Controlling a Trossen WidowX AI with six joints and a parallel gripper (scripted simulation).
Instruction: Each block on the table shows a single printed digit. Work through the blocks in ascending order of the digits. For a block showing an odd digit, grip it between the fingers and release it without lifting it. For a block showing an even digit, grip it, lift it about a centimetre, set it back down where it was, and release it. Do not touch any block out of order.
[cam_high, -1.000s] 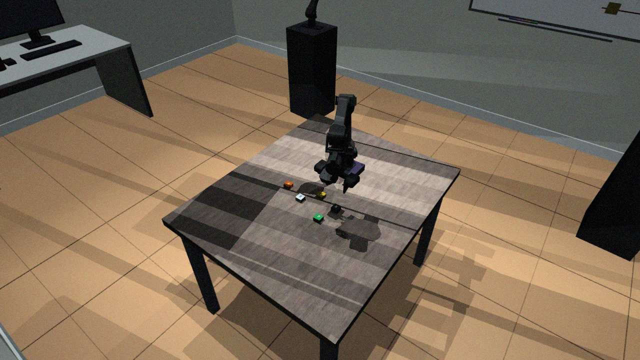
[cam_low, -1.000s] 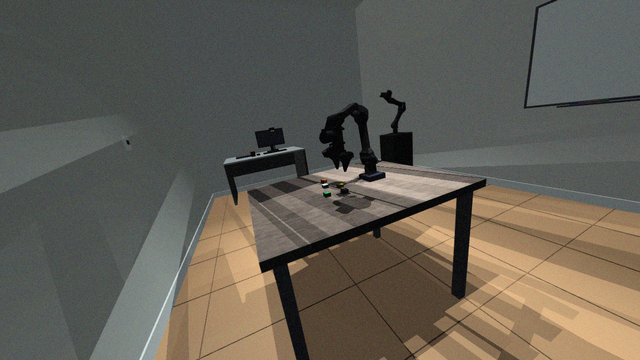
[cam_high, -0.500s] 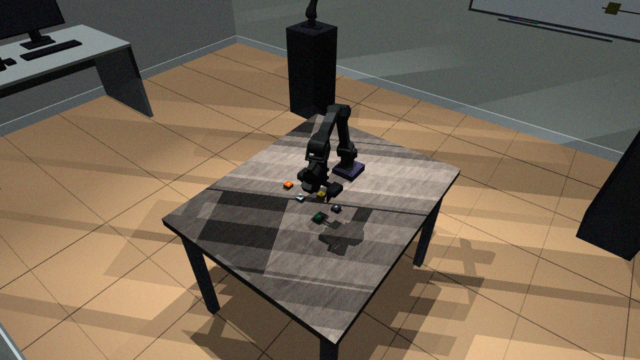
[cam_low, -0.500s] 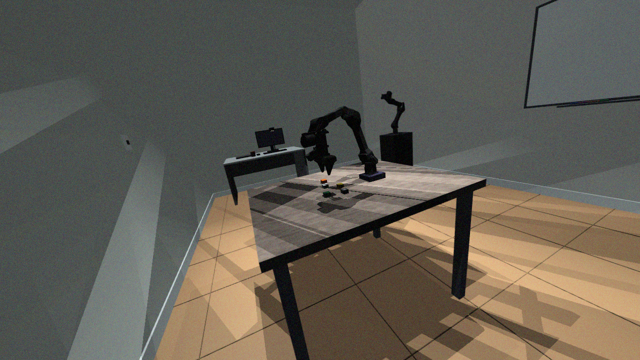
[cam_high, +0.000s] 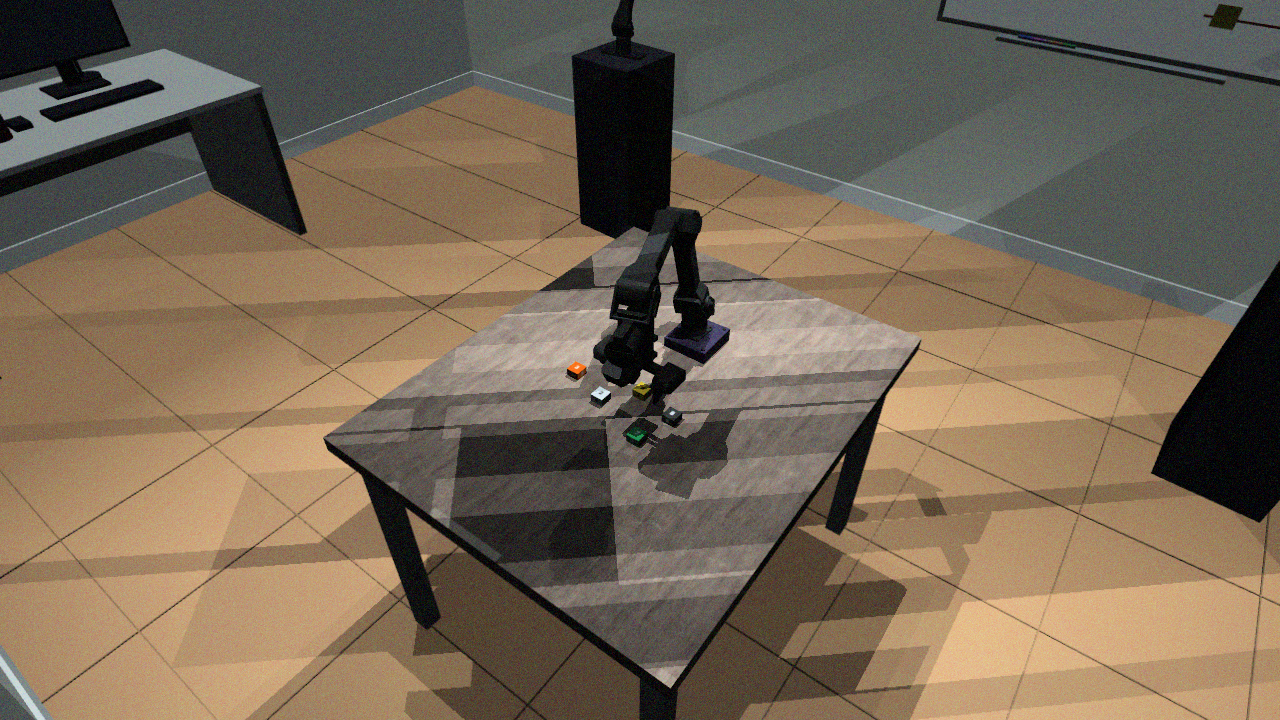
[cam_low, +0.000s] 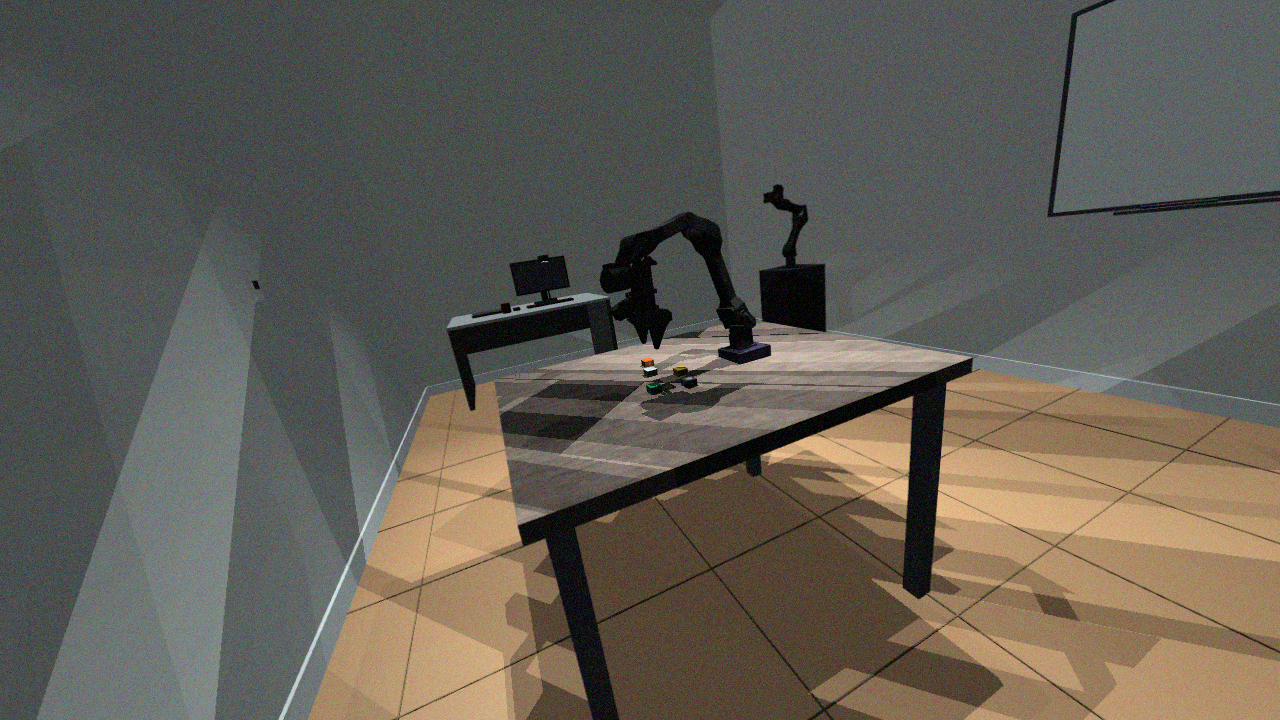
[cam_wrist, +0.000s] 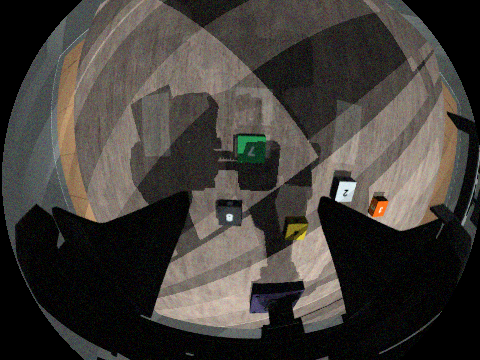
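Now: gripper tip 40 mm past the white block, 140 mm to the left of it and 110 mm above it. The rest, counted from my gripper tip: black block 90 mm behind, 20 mm to the left, 110 mm below; then green block 10 mm ahead, 110 mm below; then yellow block 110 mm behind, 80 mm to the right, 110 mm below.
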